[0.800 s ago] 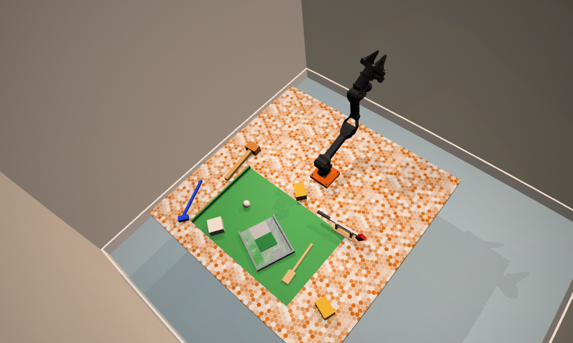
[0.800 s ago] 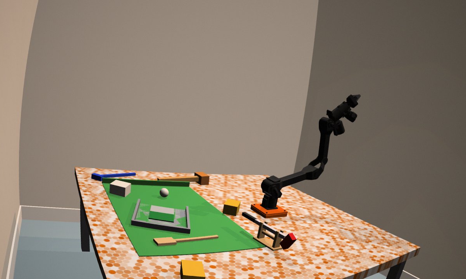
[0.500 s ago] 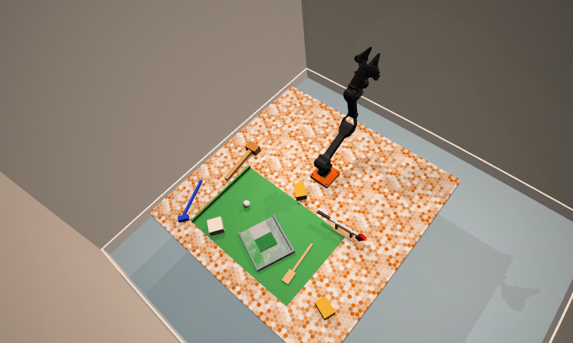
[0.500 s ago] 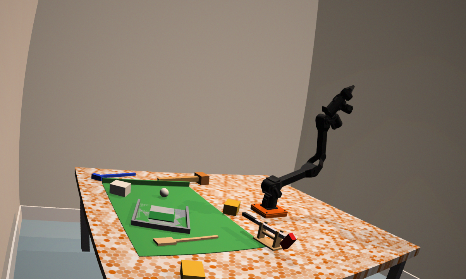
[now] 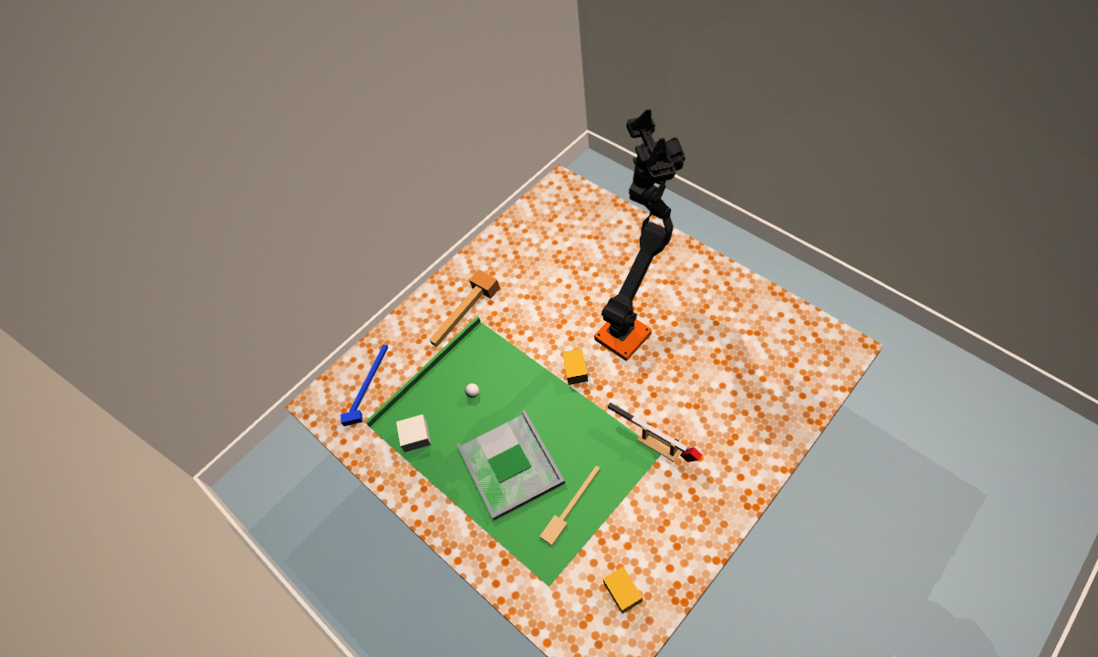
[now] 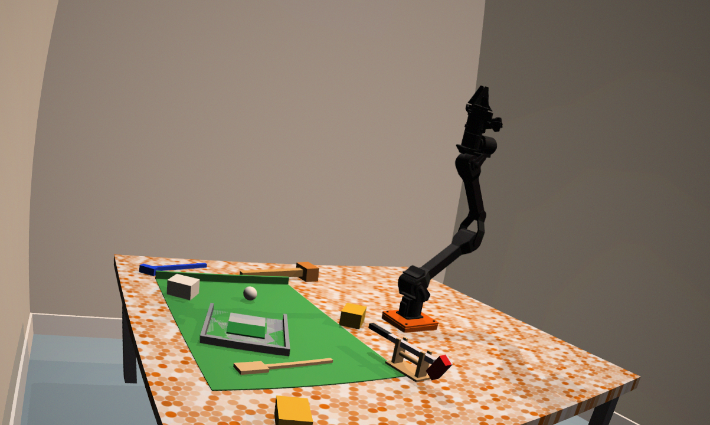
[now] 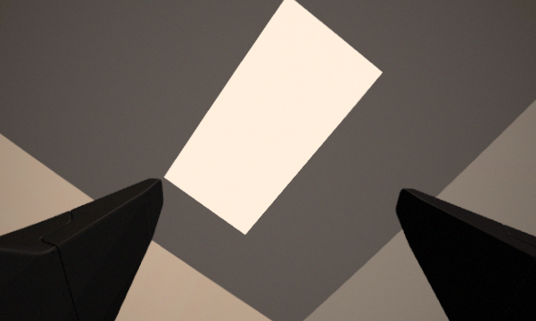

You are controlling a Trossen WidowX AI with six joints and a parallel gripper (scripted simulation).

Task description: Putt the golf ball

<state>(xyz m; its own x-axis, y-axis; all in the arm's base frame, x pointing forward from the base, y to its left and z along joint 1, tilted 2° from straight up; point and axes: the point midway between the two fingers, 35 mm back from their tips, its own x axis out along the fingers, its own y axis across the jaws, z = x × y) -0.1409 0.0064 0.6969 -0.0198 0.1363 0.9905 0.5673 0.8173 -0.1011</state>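
Right now my gripper tip is 70 cm above the red putter, 35 cm short of it and 27 cm to the right of it. The rest, counted from my gripper tip: small wooden rack (72 cm below, 35 cm ahead, 29 cm to the left); then white golf ball (74 cm below, 56 cm ahead, 25 cm to the right); then white block (77 cm ahead, 73 cm below, 29 cm to the right).
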